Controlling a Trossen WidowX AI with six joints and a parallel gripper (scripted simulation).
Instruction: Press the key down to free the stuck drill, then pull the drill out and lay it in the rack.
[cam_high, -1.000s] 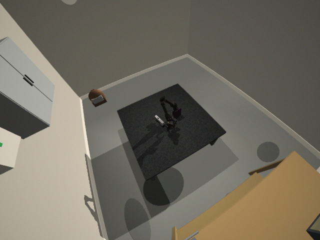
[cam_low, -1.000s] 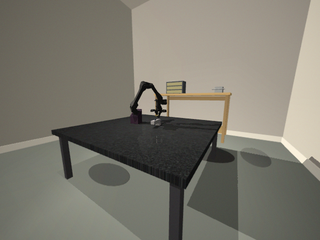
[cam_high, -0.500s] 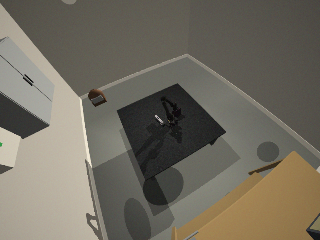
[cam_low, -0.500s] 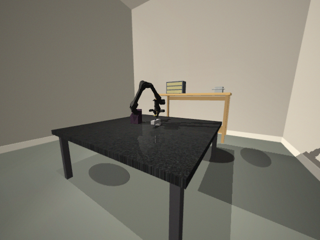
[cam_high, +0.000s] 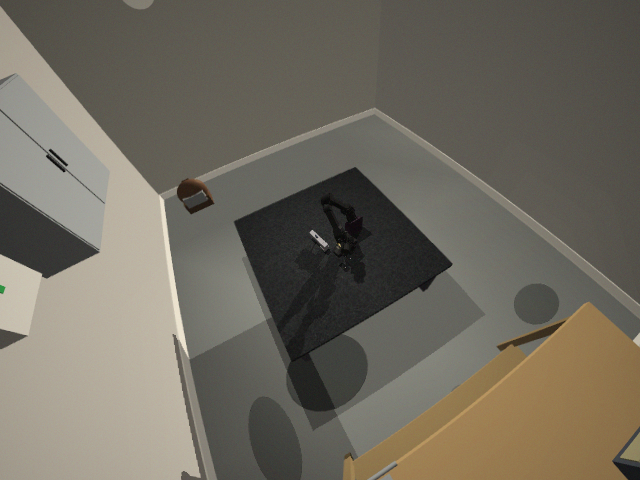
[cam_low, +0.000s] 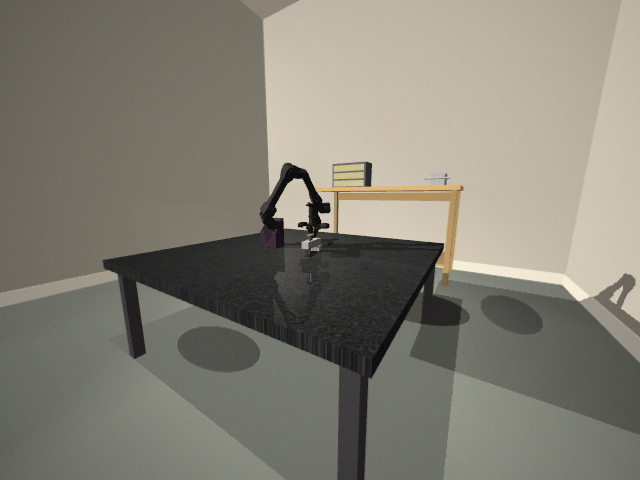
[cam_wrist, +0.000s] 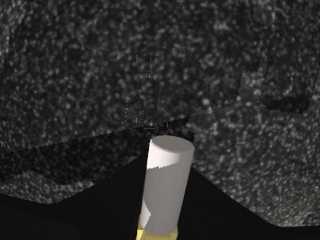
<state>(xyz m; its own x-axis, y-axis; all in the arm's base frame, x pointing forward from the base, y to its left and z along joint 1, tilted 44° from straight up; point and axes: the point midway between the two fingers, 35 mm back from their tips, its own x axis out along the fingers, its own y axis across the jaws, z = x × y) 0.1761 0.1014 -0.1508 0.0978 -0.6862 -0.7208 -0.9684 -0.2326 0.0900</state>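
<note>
Now: the drill 10 mm ahead of my gripper tip, 40 mm to the right of it and 30 mm above it.
</note>
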